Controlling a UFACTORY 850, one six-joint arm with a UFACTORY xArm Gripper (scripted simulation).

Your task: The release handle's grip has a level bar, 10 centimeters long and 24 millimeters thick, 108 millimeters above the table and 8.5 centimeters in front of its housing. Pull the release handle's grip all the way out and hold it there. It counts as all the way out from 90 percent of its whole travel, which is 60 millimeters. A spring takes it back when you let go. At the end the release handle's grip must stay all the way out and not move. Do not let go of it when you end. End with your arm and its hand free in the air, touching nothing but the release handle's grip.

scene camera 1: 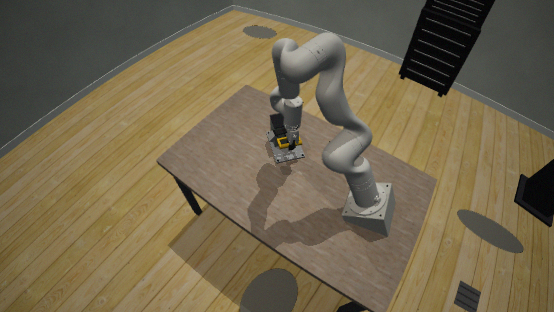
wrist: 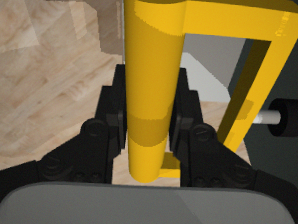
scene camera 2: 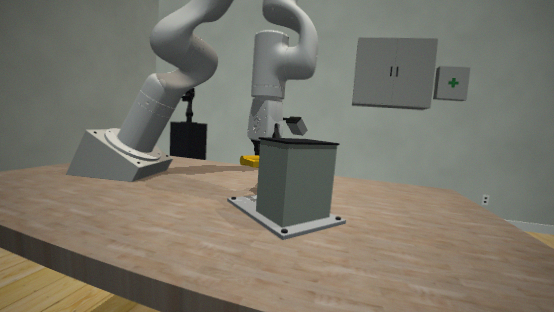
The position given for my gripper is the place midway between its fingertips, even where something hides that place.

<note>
In view: my gripper [scene camera 2: 262,168] and a grip bar [wrist: 153,44].
My gripper is seen too in the wrist view [wrist: 149,84].
</note>
